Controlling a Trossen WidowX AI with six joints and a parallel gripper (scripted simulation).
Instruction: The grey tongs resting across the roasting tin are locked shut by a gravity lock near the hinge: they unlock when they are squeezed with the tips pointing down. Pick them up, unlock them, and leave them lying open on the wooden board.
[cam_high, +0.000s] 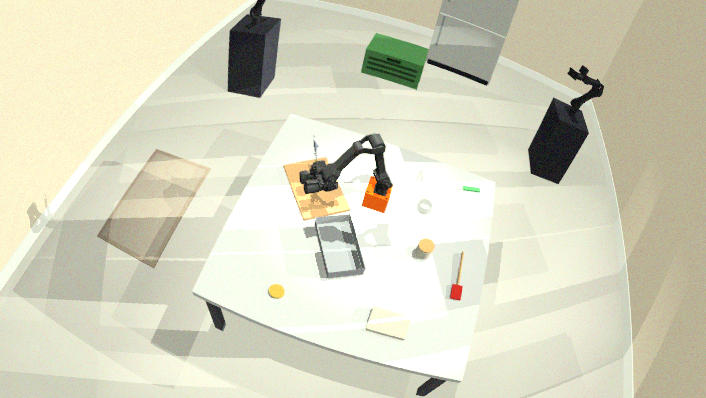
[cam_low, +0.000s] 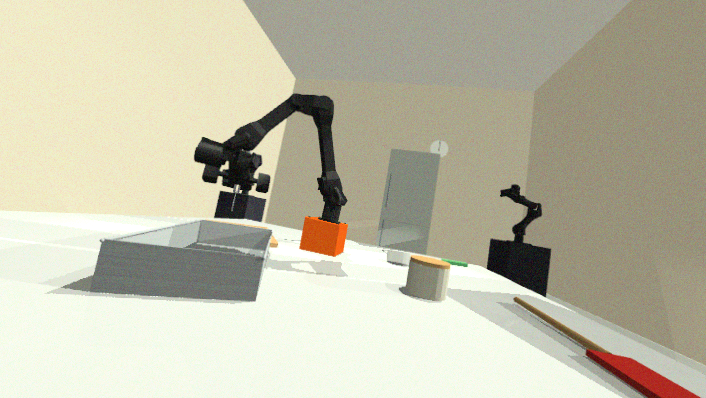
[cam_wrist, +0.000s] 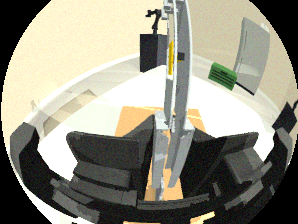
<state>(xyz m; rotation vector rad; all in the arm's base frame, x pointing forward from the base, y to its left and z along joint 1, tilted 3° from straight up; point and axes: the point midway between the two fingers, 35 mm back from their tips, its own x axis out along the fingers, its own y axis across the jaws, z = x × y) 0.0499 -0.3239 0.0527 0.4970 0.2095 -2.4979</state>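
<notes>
Now: the wooden board 150 mm below my gripper tip, 20 mm to the left of it and 10 mm behind it. Also, from my gripper tip: yellow disc (630 mm ahead, 150 mm below, 20 mm to the left); then lidded jar (620 mm to the left, 200 mm ahead, 120 mm below); then grey roasting tin (310 mm ahead, 220 mm to the left, 130 mm below).
</notes>
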